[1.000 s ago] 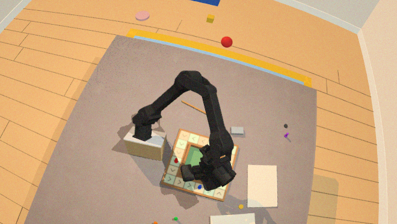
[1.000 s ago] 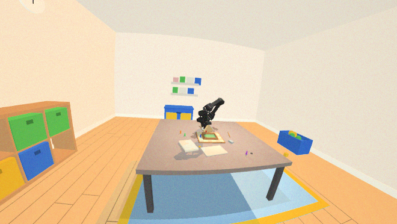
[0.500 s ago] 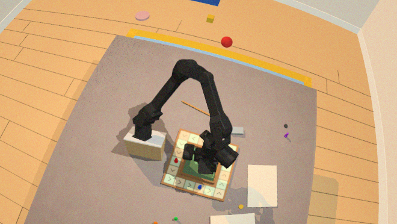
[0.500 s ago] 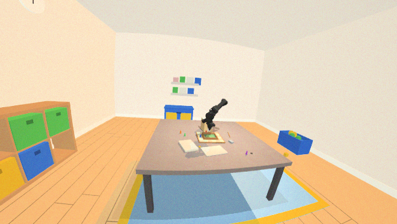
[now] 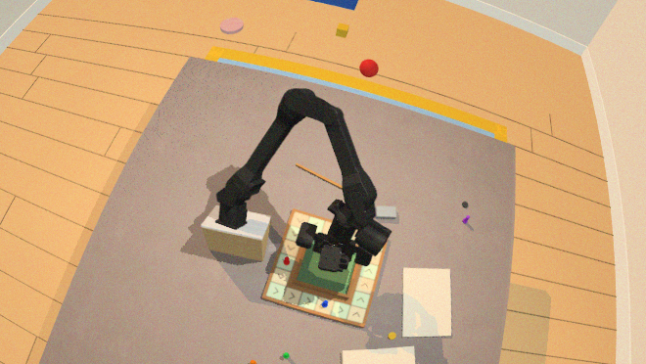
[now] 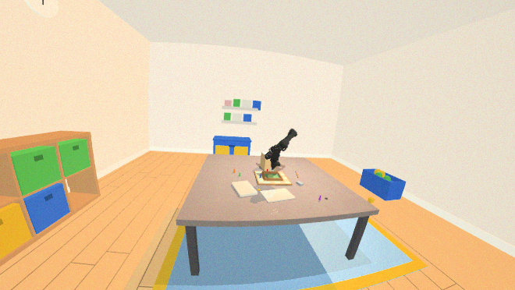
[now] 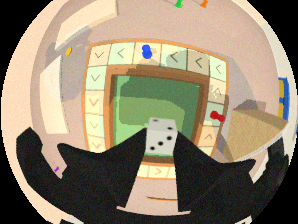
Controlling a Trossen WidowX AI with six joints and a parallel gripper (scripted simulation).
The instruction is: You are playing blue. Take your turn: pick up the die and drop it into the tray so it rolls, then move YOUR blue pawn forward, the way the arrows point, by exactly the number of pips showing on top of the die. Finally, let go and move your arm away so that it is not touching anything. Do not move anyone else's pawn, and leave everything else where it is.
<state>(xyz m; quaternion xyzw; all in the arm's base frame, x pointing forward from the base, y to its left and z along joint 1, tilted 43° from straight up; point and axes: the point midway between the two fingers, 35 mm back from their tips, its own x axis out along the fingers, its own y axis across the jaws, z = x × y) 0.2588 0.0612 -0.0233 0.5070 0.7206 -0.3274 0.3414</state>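
My gripper tip is now 4 cm short of the blue pawn, 10 cm to the left of it and 6 cm above it. Also, from my gripper tip: red pawn (10 cm behind, 2 cm to the right, 6 cm below); white die (right at my gripper tip); green-floored tray (1 cm to the left, 8 cm below).
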